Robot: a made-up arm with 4 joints.
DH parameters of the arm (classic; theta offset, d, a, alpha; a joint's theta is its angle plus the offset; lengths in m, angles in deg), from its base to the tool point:
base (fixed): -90 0.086 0 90
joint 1: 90 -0.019 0.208 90
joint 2: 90 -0.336 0.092 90
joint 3: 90 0.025 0.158 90
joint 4: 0 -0.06 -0.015 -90
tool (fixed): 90 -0.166 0 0
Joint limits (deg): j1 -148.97..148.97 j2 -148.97..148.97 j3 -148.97..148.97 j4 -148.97..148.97
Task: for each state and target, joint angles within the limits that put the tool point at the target. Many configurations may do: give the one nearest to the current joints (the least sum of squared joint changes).
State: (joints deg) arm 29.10 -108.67 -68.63 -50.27
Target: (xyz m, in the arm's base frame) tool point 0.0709 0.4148 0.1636
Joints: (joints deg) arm 38.76 -146.47 -85.85 -52.22
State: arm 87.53 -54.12 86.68 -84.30
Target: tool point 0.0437 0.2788 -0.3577
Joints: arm 98.68 -54.15 100.59 -111.13
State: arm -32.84 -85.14 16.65 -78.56
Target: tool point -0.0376 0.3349 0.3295
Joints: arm -2.47 -78.30 17.83 -57.63
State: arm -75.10 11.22 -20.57 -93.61
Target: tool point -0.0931 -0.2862 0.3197
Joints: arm -101.24 45.47 -49.10 -111.18
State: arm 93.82 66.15 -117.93 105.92
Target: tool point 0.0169 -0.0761 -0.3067
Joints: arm 68.50 92.72 -100.73 94.19
